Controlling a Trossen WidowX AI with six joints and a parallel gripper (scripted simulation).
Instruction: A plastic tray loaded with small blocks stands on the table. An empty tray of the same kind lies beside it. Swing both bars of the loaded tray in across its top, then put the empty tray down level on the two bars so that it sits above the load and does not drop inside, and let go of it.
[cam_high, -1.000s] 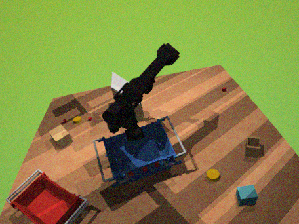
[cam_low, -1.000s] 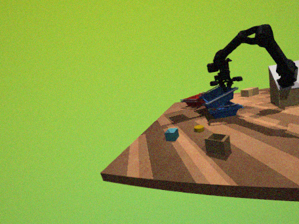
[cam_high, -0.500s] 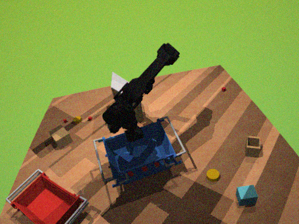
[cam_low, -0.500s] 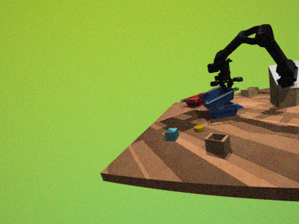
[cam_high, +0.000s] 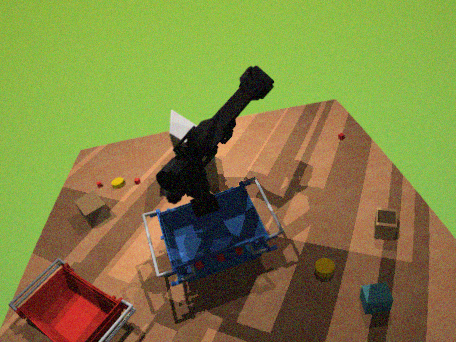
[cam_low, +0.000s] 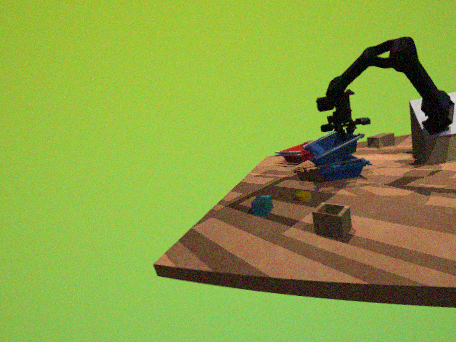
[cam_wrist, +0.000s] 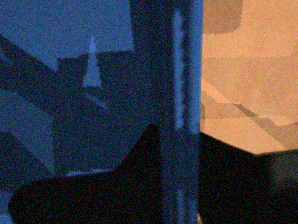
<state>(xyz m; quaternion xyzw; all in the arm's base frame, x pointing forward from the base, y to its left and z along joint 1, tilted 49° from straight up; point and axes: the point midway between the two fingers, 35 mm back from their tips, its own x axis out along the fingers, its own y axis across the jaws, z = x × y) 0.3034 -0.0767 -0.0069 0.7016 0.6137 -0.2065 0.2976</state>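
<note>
Right now my gripper tip is 7 cm short of the blue tray, 1 cm to the right of it and 1 cm below it. Round my gripper tip: brown box: 16 cm ahead, 47 cm to the left, 10 cm below; tan block: 28 cm behind, 39 cm to the right, 8 cm below; teal cube: 35 cm ahead, 32 cm to the left, 9 cm below.
</note>
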